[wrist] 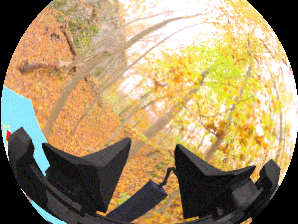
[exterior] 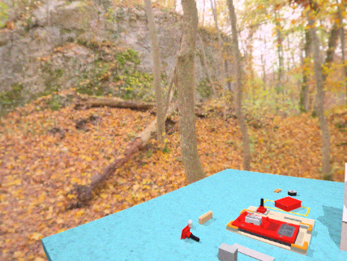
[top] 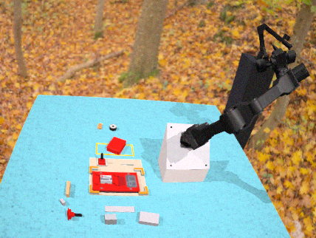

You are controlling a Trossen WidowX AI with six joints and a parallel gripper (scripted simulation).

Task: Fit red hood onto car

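Right now my gripper tip is 560 mm short of the red hood, 90 mm to the left of it and 650 mm above it. Also, from my gripper tip: wooden stick: 760 mm ahead, 240 mm to the left, 660 mm below; then small grey piece: 770 mm ahead, 310 mm to the left, 660 mm below.
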